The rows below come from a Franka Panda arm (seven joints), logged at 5 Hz.
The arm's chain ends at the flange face. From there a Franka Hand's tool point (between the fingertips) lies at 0.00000 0.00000 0.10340 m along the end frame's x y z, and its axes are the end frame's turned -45 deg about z.
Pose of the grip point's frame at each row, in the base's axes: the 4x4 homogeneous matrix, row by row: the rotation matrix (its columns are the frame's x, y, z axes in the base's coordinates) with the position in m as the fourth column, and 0 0 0 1 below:
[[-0.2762, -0.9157, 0.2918, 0.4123], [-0.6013, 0.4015, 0.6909, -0.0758], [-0.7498, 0.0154, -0.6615, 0.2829], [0, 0, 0, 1]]
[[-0.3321, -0.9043, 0.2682, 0.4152], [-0.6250, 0.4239, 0.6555, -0.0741], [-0.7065, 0.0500, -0.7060, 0.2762], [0, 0, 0, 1]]
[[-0.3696, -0.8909, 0.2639, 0.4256], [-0.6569, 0.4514, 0.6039, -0.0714], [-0.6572, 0.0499, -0.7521, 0.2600], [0, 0, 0, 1]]
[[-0.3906, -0.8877, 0.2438, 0.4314], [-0.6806, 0.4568, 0.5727, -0.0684], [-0.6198, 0.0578, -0.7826, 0.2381], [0, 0, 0, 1]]
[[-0.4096, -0.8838, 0.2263, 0.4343], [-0.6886, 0.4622, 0.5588, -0.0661], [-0.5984, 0.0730, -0.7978, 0.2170], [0, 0, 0, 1]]
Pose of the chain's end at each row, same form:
[[-0.8428, -0.4522, 0.2918, 0.3821], [-0.1413, 0.7091, 0.6909, -0.1472], [-0.5193, 0.5411, -0.6615, 0.3513], [0, 0, 0, 1]]
[[-0.8743, -0.4046, 0.2682, 0.3875], [-0.1422, 0.7417, 0.6555, -0.1419], [-0.4642, 0.5349, -0.7060, 0.3492], [0, 0, 0, 1]]
[[-0.8913, -0.3686, 0.2639, 0.3983], [-0.1453, 0.7837, 0.6039, -0.1338], [-0.4294, 0.5000, -0.7521, 0.3378], [0, 0, 0, 1]]
[[-0.9039, -0.3515, 0.2438, 0.4062], [-0.1583, 0.8043, 0.5727, -0.1276], [-0.3974, 0.4791, -0.7826, 0.3190], [0, 0, 0, 1]]
[[-0.9146, -0.3353, 0.2263, 0.4109], [-0.1601, 0.8137, 0.5588, -0.1239], [-0.3715, 0.4748, -0.7978, 0.2995], [0, 0, 0, 1]]

